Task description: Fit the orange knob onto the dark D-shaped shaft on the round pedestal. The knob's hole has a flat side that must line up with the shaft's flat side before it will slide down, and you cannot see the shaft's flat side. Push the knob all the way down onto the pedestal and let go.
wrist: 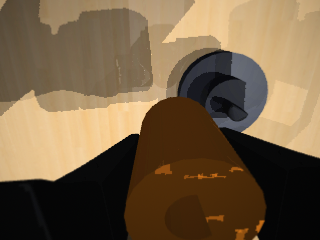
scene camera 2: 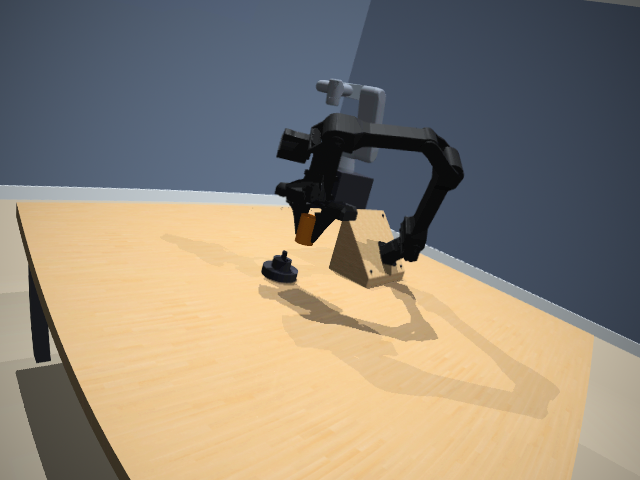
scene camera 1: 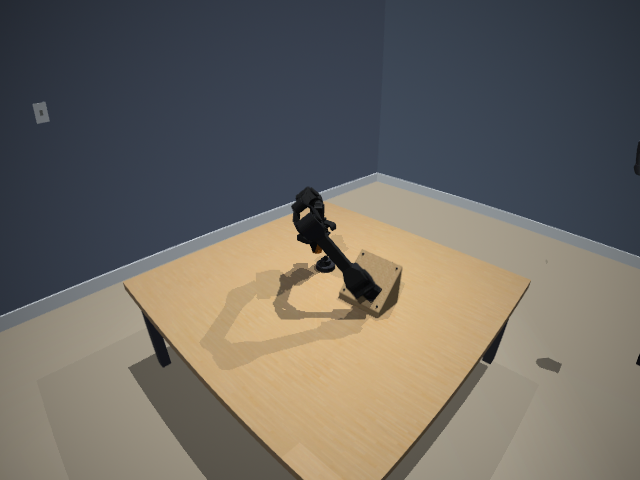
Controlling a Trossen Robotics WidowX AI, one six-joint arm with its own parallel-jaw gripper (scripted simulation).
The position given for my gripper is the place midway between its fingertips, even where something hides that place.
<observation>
My gripper (scene camera 2: pixel 304 238) carries an orange knob (wrist: pixel 185 172).
</observation>
